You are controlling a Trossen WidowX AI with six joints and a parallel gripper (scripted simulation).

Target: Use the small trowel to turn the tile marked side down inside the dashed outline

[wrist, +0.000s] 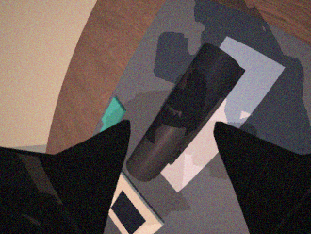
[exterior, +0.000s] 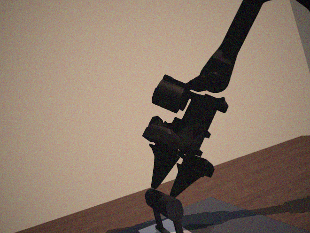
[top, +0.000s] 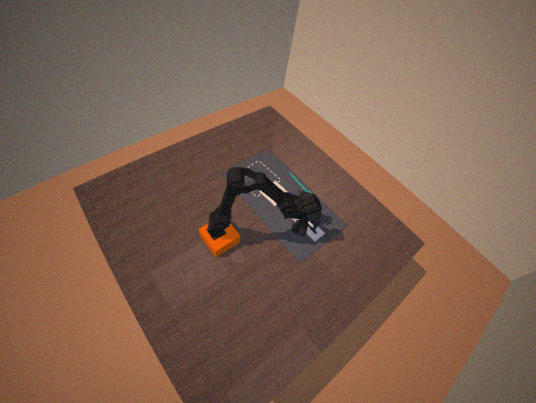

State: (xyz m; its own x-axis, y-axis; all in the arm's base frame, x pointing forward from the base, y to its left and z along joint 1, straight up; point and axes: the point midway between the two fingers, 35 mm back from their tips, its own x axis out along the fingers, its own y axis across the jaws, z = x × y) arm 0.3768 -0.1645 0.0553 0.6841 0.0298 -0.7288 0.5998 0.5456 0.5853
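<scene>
My gripper tip is now 50 mm above the trowel and 20 mm to the right of it. The rest, counted from my gripper tip: slim teal tool 170 mm to the left, 140 mm ahead, 80 mm below; grey mat 180 mm to the left, 110 mm below; cream tile 220 mm to the left, 80 mm below, 20 mm behind.
</scene>
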